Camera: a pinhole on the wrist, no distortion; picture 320 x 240 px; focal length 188.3 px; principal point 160.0 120.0 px. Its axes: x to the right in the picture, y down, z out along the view. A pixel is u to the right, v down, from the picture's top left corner.
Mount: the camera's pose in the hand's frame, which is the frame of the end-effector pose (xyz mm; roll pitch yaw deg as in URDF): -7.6 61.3 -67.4 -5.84 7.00 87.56
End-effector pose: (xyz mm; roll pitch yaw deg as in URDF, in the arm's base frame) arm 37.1 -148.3 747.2 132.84 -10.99 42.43
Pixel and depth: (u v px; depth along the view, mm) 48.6 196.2 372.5
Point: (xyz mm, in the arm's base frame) 36.7 -361.0 424.0
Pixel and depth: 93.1 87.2 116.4
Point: 81.2 -193.8 735.3
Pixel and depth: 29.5 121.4 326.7
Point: 123.4 -237.5 460.9
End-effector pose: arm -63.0 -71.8 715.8 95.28 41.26 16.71
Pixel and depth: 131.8 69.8 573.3
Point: 146.7 -558.4 655.7
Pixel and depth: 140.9 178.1 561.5
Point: -71.8 -577.5 899.0
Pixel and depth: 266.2 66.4 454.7
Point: 325.0 -368.5 908.6
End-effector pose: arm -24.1 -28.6 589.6 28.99 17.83 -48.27
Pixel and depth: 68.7 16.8 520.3
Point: -79.9 -508.0 884.0
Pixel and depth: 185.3 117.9 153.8
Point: 24.2 -9.8 710.7
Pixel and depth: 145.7 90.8 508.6
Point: -30.0 -236.9 995.0
